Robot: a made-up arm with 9 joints. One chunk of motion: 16 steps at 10 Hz.
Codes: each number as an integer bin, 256 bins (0 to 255) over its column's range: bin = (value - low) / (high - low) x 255, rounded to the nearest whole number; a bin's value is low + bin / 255 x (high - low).
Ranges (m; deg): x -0.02..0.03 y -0.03..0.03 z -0.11..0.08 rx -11..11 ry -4..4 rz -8..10
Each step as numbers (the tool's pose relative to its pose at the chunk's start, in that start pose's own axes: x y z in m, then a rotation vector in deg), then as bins.
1 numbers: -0.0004 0.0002 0.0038 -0.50 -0.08 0.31
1 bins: 100 128 153 122 125 118
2 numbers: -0.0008 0.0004 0.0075 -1.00 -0.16 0.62
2 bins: 98 129 158 116 122 122
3 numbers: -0.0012 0.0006 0.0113 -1.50 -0.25 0.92
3 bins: 96 130 163 110 120 126
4 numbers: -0.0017 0.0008 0.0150 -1.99 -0.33 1.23
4 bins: 93 131 168 104 117 131
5 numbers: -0.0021 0.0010 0.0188 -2.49 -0.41 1.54
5 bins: 91 132 173 99 114 135
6 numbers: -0.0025 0.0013 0.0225 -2.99 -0.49 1.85
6 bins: 89 133 178 93 112 140
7 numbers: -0.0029 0.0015 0.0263 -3.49 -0.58 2.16
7 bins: 87 134 183 87 109 144
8 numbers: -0.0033 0.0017 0.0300 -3.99 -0.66 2.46
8 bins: 85 135 188 81 106 148
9 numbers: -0.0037 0.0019 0.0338 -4.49 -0.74 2.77
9 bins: 83 136 193 75 104 153
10 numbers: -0.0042 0.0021 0.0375 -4.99 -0.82 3.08
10 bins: 81 136 198 70 101 157
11 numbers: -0.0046 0.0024 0.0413 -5.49 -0.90 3.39
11 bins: 79 138 203 64 99 161
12 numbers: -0.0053 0.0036 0.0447 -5.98 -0.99 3.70
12 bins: 75 143 208 58 96 166
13 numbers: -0.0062 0.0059 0.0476 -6.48 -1.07 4.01
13 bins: 70 153 212 52 93 170
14 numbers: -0.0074 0.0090 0.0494 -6.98 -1.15 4.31
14 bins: 64 166 214 47 91 174
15 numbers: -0.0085 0.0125 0.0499 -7.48 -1.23 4.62
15 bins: 59 181 215 41 88 179
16 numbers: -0.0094 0.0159 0.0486 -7.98 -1.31 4.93
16 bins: 54 195 213 35 86 183
